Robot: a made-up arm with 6 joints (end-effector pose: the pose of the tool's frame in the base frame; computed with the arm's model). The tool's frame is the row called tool.
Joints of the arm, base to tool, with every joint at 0 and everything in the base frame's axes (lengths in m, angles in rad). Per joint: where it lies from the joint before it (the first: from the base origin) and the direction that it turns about. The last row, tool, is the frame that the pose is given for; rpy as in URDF.
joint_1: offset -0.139 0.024 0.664 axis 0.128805 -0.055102 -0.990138
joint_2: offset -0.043 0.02 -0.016 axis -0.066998 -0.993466 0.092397
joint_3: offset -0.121 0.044 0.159 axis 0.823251 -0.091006 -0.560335
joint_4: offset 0.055 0.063 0.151 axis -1 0 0
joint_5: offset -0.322 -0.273 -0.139 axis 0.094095 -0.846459 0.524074
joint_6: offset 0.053 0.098 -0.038 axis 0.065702 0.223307 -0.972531
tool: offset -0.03 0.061 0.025 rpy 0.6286 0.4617 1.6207
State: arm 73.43 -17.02 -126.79 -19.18 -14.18 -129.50
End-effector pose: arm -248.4 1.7 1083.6 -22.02 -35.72 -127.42
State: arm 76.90 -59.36 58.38 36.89 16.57 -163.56
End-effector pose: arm -294.2 133.5 1084.6 -27.07 0.20 118.31
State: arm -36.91 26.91 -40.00 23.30 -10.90 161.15
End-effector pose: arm -357.9 -286.9 925.6 30.66 -22.64 -15.11
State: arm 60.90 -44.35 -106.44 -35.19 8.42 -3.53
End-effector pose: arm -302.2 -8.8 1037.7 46.51 82.61 105.51
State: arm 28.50 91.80 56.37 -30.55 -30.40 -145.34
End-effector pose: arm -106.4 258.2 313.1 155.96 45.78 -46.73
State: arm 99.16 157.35 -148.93 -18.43 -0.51 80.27
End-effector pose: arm -92.7 87.3 309.2 89.04 0.24 147.52
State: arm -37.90 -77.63 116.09 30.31 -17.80 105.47
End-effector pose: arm -259.9 186.6 977.0 53.90 50.37 -135.33
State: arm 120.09 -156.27 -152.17 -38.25 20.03 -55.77
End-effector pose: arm -320.5 -136.7 273.3 -37.66 -114.41 131.79
